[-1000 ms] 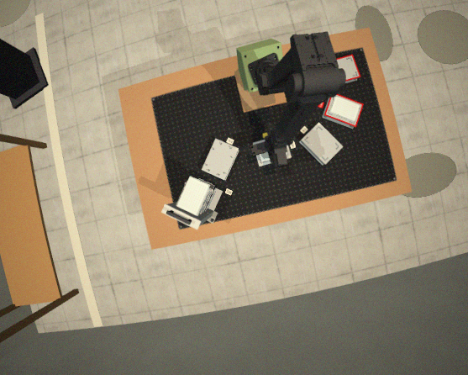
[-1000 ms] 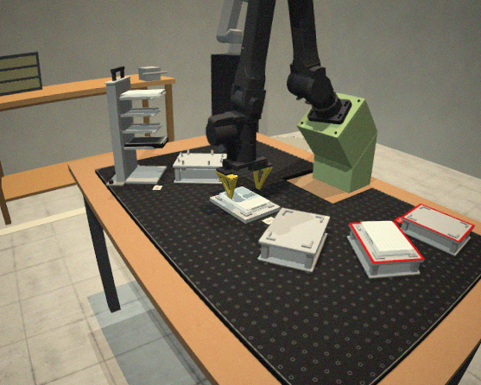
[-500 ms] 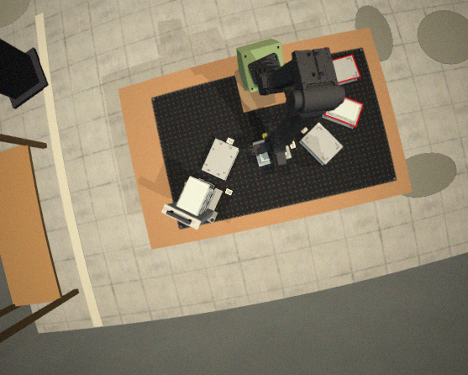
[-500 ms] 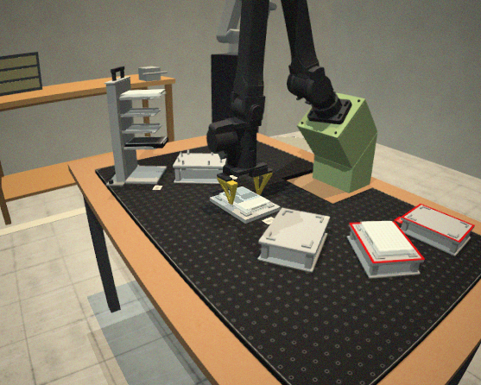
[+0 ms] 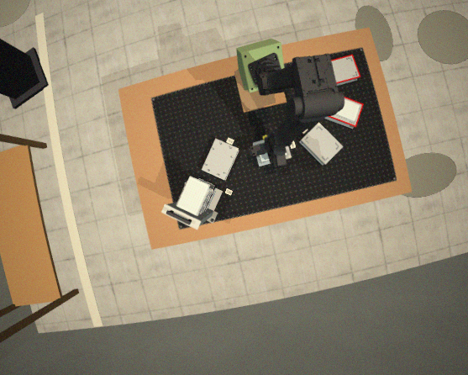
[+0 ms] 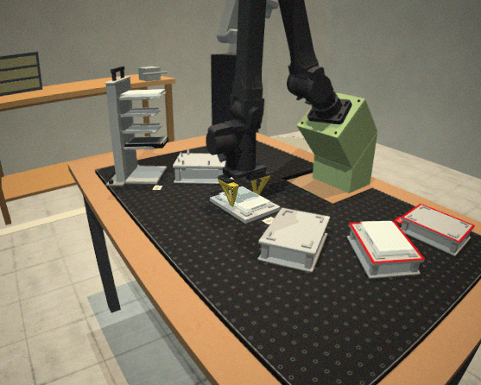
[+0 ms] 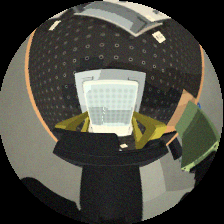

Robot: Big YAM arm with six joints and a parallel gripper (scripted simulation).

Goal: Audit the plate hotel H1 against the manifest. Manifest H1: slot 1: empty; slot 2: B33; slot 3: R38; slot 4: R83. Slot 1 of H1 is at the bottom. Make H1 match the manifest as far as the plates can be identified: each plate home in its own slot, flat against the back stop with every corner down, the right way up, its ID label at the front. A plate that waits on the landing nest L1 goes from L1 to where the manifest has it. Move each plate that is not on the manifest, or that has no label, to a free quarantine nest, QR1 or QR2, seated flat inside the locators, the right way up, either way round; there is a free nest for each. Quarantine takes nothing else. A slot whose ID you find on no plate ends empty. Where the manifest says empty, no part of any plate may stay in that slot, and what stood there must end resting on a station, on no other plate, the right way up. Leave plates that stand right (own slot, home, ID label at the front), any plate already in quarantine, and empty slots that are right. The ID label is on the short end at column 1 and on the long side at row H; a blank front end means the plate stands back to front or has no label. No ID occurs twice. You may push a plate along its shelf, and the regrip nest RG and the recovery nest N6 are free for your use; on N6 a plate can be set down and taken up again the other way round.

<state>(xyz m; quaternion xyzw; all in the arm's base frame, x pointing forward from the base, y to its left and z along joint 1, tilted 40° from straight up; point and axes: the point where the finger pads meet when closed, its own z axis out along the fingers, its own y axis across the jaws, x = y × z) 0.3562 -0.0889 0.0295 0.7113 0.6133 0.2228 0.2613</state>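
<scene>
My gripper is now 20 mm above the flat nest. Also, from my hand: dark plate: 40 mm ahead, 380 mm to the right, 100 mm above; then plate hotel H1: 90 mm ahead, 440 mm to the right, 140 mm above; then N6 tag: 20 mm ahead, 100 mm to the left, 20 mm below.
</scene>
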